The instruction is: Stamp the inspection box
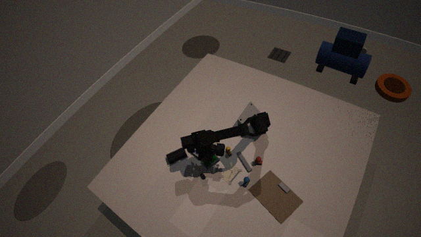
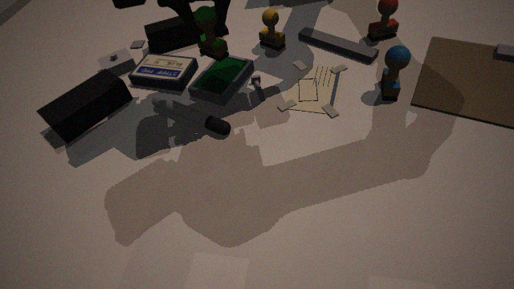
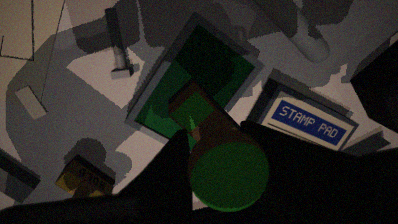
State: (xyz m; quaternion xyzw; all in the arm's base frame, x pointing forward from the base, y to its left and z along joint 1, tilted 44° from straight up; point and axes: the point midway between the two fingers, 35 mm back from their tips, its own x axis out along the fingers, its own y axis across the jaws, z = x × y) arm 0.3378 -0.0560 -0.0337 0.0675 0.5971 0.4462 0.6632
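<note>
Now: the green ink pad 70 mm below my gripper tip. Round my gripper tip: green-topped stamp right at my gripper tip; then white marker 80 mm ahead, 70 mm below; then blue stamp-pad tin 100 mm to the right, 60 mm below.
</note>
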